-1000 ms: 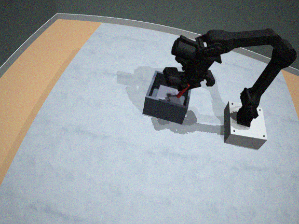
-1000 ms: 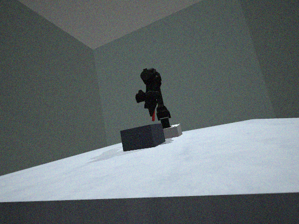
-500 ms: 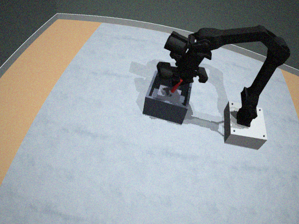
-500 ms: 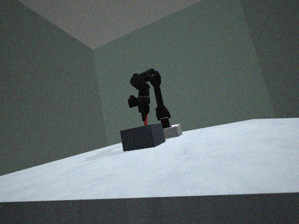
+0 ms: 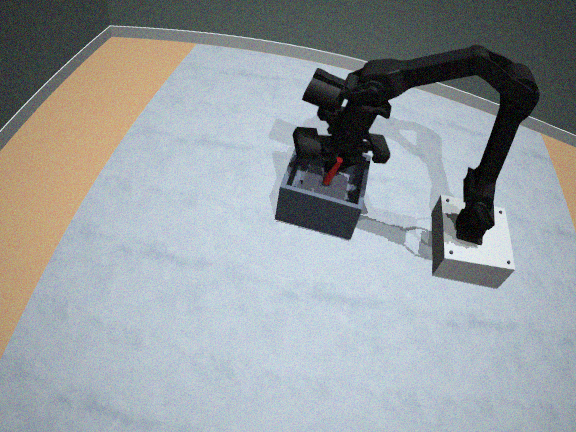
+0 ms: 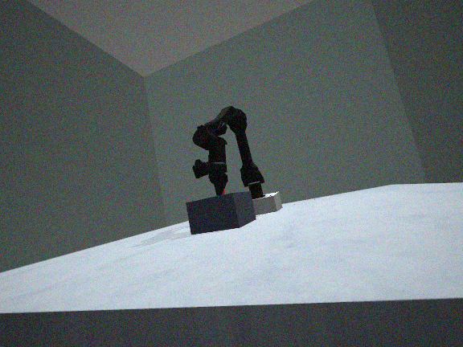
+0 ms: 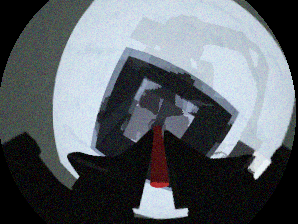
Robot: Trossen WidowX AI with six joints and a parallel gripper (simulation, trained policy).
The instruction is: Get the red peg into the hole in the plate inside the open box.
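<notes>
Right now my gripper tip is 1 cm to the right of the red peg, 1 cm below it and 1 cm past it. The rest, counted from my gripper tip: pale plate 4 cm below, 1 cm to the left; then dark box 6 cm below, 1 cm to the left.
</notes>
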